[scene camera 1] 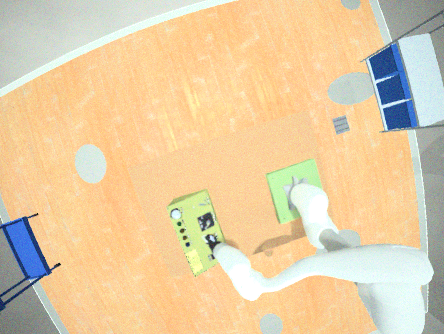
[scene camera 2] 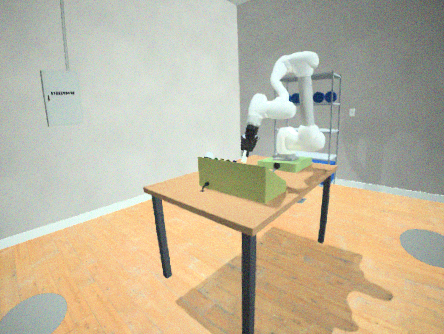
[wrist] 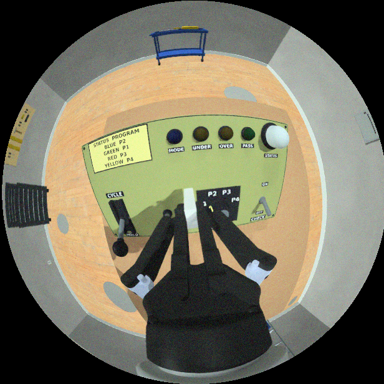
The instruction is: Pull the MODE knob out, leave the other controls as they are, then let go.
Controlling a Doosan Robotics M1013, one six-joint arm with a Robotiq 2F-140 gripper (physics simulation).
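Seen in the pictures: gripper, fingertip midpoint: [scene camera 1: 203,236] [scene camera 2: 243,162]; arm's base, link origin: [scene camera 1: 298,193] [scene camera 2: 286,159].
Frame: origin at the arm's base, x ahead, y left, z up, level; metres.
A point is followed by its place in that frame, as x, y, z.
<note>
The green control panel [scene camera 1: 187,205] {0.703, -0.192, 0.076} [scene camera 2: 232,179] {0.818, 0.047, 0.036} [wrist: 165,175] stands on the table. A blue round lamp [wrist: 175,136] sits above the word MODE in the wrist view. A small dark knob [wrist: 167,213] shows at the panel's lower edge, just left of the fingers, with its label not readable. My gripper [scene camera 1: 208,241] {0.672, 0.021, 0.106} [scene camera 2: 244,157] {0.672, 0.021, 0.106} [wrist: 188,195] is shut and empty, its pale fingertips over the lower part of the panel, between that knob and the black selector plate [wrist: 232,194]. The fingers partly hide the selector and the panel's lower edge.
The CYCLE lever [wrist: 120,247] is at the left of the panel, and a CHECK toggle [wrist: 265,206] at the right. The white STATUS lamp [scene camera 1: 175,214] {0.765, -0.185, 0.164} [wrist: 276,136] stands out at the upper right in the wrist view. The arm's green base plate [scene camera 1: 280,210] {0.151, 0.065, 0.008} is on the same table [scene camera 2: 175,192] {0.986, -0.272, -0.060}.
</note>
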